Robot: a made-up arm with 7 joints. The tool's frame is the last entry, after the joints.
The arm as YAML. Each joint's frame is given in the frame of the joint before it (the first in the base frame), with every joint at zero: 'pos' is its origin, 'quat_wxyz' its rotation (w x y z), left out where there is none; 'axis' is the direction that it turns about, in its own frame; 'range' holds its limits. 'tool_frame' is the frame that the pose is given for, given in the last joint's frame.
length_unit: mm
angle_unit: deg
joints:
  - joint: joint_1
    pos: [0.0, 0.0, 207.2]
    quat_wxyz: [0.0, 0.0, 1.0, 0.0]
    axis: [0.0, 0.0, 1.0]
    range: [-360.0, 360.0]
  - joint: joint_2
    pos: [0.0, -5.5, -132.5]
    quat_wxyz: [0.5, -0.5, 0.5, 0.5]
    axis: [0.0, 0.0, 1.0]
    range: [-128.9, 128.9]
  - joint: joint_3
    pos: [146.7, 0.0, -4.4]
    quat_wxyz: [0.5, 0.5, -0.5, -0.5]
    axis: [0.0, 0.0, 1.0]
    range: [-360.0, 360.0]
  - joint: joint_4
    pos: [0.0, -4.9, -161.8]
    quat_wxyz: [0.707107, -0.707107, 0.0, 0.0]
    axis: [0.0, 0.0, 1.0]
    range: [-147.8, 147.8]
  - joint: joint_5
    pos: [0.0, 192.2, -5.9]
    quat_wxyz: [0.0, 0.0, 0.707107, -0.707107]
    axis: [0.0, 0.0, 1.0]
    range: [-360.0, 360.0]
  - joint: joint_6
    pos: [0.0, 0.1, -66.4]
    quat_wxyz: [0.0, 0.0, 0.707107, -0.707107]
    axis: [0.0, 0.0, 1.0]
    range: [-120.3, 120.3]
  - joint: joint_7
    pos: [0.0, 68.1, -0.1]
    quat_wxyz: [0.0, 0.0, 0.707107, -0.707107]
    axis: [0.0, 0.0, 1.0]
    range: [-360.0, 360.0]
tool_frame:
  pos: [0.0, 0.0, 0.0]
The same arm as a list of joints. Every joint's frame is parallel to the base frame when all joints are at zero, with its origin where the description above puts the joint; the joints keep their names.
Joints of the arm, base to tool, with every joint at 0 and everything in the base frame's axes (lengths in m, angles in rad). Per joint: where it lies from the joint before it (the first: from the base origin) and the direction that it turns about. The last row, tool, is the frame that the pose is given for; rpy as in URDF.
joint_1: axis -z offset 0 0 0.2072
joint_2: axis +y offset 0 -0.0055 0.1325
joint_3: axis -z offset 0 -0.0044 0.1467
joint_4: axis +y offset 0 -0.0049 0.1618
joint_5: axis -z offset 0 -0.0059 0.1922
joint_6: axis +y offset 0 -0.0001 0.0664
joint_7: axis -z offset 0 -0.0001 0.0681
tool: offset 0 0 0 rpy 3.1416 0 0
Joint limits (rad, base to tool): -6.2832..6.2832 -2.2497..2.2497 -6.2832..6.2832 -2.5796..2.5796 -6.2832..6.2832 -2.0996..2.0996 -6.2832..6.2832

